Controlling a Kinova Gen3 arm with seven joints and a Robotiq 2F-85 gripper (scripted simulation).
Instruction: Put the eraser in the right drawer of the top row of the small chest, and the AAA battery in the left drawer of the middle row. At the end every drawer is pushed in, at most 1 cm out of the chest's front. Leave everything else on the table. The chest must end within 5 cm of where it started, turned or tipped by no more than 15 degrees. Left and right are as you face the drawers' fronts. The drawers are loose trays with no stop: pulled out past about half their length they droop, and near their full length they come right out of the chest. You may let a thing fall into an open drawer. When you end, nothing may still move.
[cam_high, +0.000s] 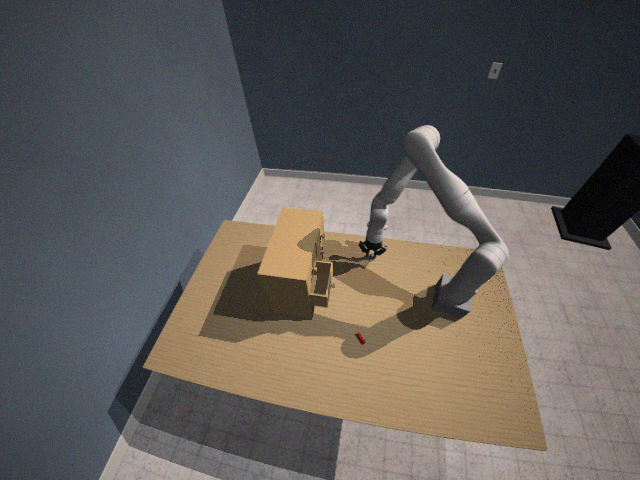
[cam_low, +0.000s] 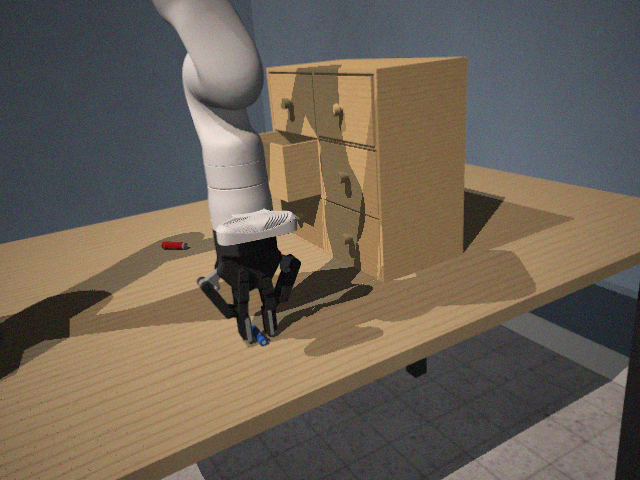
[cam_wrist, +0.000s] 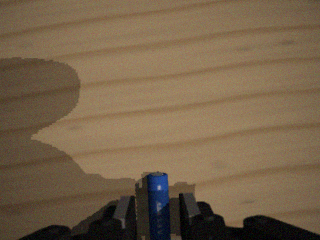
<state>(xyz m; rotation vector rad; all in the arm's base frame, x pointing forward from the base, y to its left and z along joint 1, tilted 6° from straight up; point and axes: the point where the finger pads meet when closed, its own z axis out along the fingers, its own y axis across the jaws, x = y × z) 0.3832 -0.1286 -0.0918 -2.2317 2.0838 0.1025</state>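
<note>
Right now my hand is 2 cm above the AAA battery. Also, from my hand: dark red battery: 41 cm to the left, 5 cm behind, 1 cm below; then white eraser: 28 cm ahead, 20 cm above, 16 cm to the left.
</note>
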